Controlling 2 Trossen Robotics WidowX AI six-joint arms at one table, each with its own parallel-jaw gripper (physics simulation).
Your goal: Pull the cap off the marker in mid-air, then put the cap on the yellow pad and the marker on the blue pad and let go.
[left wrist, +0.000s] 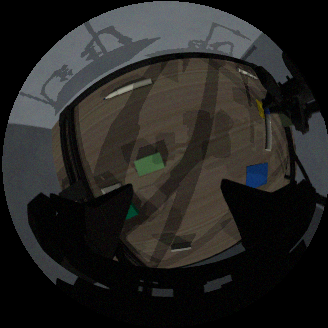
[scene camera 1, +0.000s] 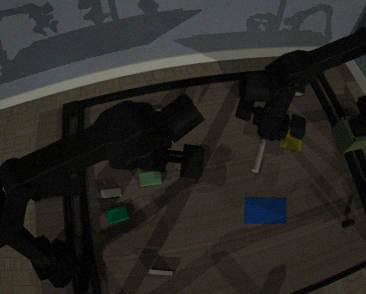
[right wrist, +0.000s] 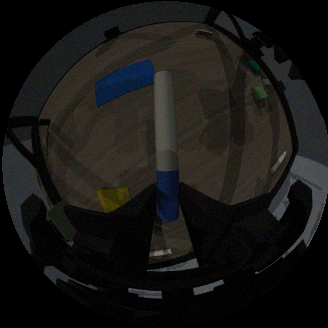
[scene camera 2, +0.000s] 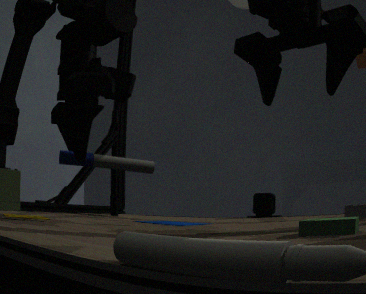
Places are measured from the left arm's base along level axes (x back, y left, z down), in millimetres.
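Pixels of known places: left gripper, fingertip midpoint: (left wrist: 177,186) (scene camera 1: 162,165) (scene camera 2: 297,99); right gripper, fingertip midpoint: (left wrist: 264,109) (right wrist: 166,187) (scene camera 2: 79,162); left arm's base, origin of the base link: (scene camera 1: 55,263); right arm's base, origin of the base link: (scene camera 1: 357,127) (right wrist: 55,229).
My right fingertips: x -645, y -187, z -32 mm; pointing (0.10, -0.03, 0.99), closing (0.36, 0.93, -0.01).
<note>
Ahead of a thing's pixels: the offset from my right fingertips to its top centre.
The marker has a grey-white body {dx +39, dy -14, dz -14 mm} (scene camera 1: 258,159) (scene camera 2: 125,163) (left wrist: 268,134) (right wrist: 166,120) and a blue cap {dx -5, dy +2, dz -15 mm} (scene camera 2: 69,157) (right wrist: 168,192) on its end. It hangs above the table, nearly level. My right gripper (scene camera 2: 79,161) (right wrist: 166,187) is shut on the blue cap. My left gripper (scene camera 2: 300,99) (left wrist: 177,186) is open and empty, high above the table and well apart from the marker. The yellow pad {dx -110, dy -69, dz +85 mm} (scene camera 1: 292,143) (scene camera 2: 25,217) (left wrist: 260,107) (right wrist: 114,199) lies near the right gripper, partly covered in scene camera 1. The blue pad {dx +137, dy -133, dz +85 mm} (scene camera 1: 265,210) (scene camera 2: 172,223) (left wrist: 257,175) (right wrist: 125,82) lies flat.
A light green block {dx +274, dy +176, dz +71 mm} (scene camera 1: 150,178) (left wrist: 149,164), a teal block {dx +416, dy +170, dz +71 mm} (scene camera 1: 117,215) and a grey block {dx +383, dy +230, dz +74 mm} (scene camera 1: 111,193) lie at the left. A whitish bar {dx +453, dy -25, dz +64 mm} (scene camera 1: 161,272) lies lower down. A pale pen {dx +135, dy +342, dz +67 mm} (scene camera 2: 200,250) (left wrist: 127,89) lies by the table edge. A green box (scene camera 1: 350,135) stands at the right.
</note>
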